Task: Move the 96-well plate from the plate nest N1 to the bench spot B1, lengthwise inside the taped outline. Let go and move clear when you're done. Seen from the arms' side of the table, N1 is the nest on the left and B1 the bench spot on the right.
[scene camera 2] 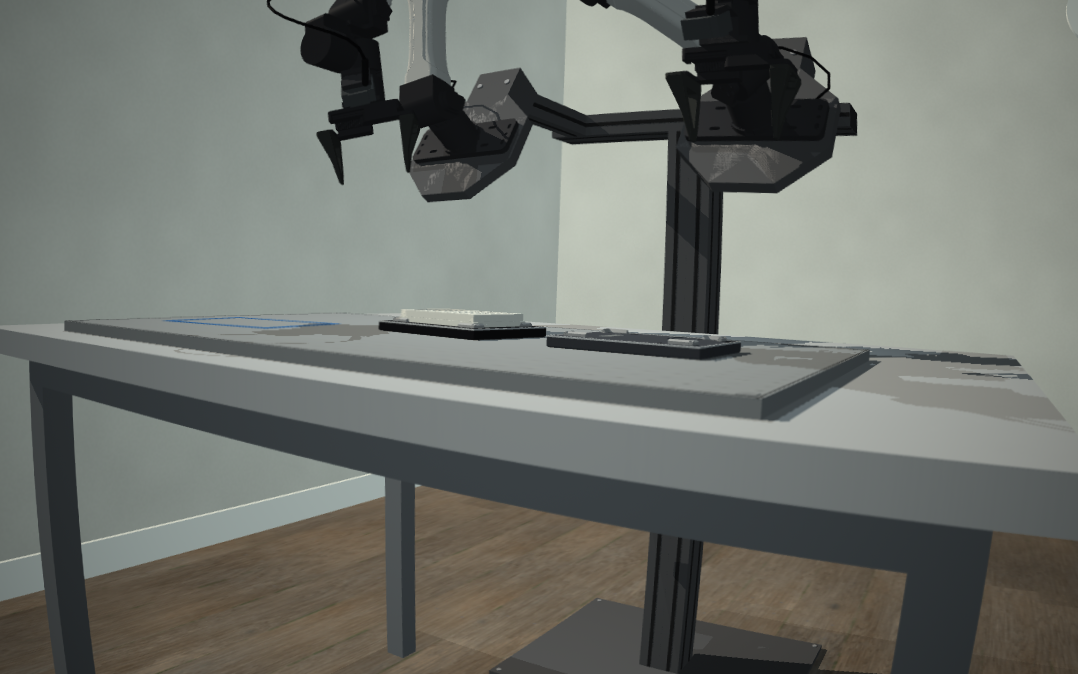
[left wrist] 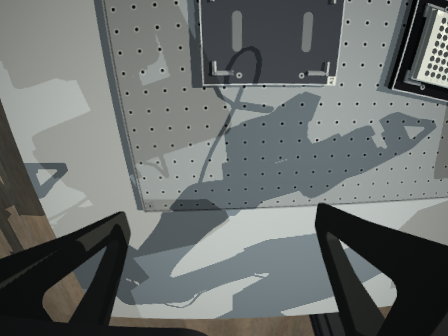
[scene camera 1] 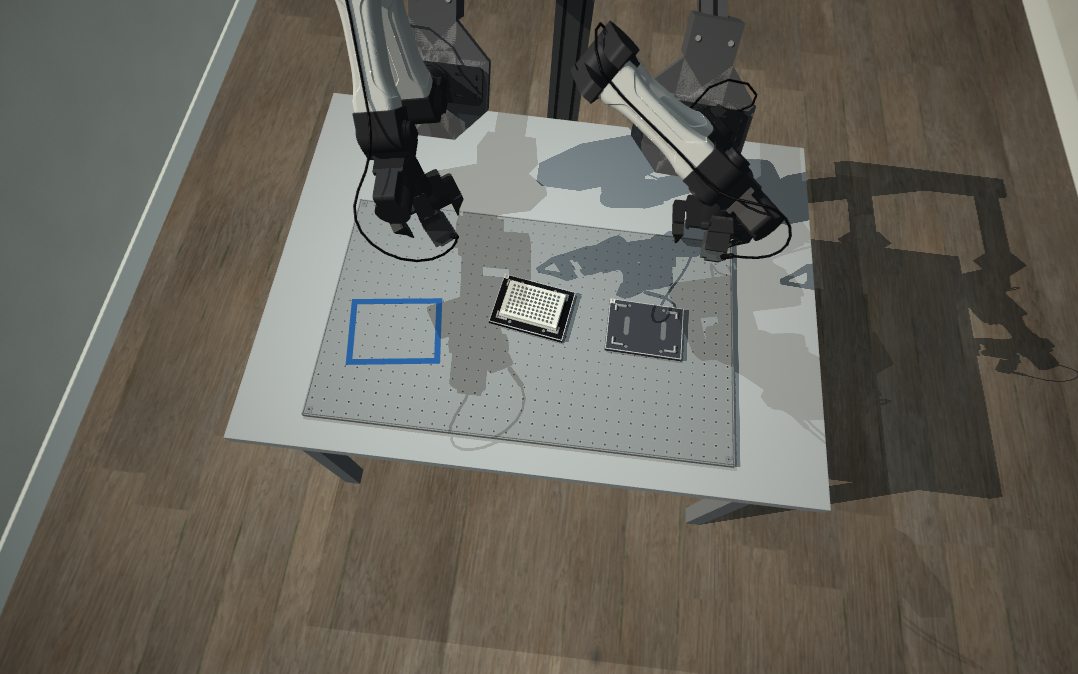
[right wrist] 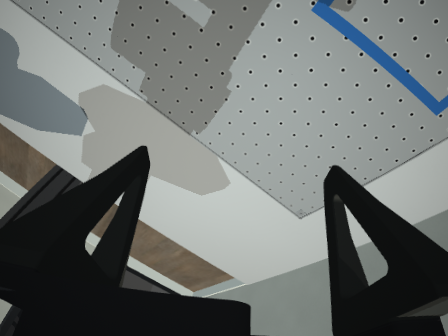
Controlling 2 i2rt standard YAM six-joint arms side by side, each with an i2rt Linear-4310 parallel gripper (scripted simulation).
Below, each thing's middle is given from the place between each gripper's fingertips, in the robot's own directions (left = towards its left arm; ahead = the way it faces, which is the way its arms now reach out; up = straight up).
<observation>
My right hand [scene camera 2: 374, 178] is 50 mm short of the white 96-well plate [scene camera 1: 524, 303], 210 mm to the right of it and 190 mm above it. Round my right hand: grey nest N1 [scene camera 1: 644, 334] (50 mm ahead, 450 mm to the left, 210 mm below); black nest [scene camera 2: 394, 327] (50 mm ahead, 210 mm to the left, 210 mm below).
Right now my left hand [scene camera 2: 733, 140] is 90 mm short of the grey nest N1, 50 mm to the left of it and 230 mm above it. Also, from my left hand: black nest (80 mm ahead, 300 mm to the right, 230 mm below); white 96-well plate (80 mm ahead, 300 mm to the right, 220 mm below).
</observation>
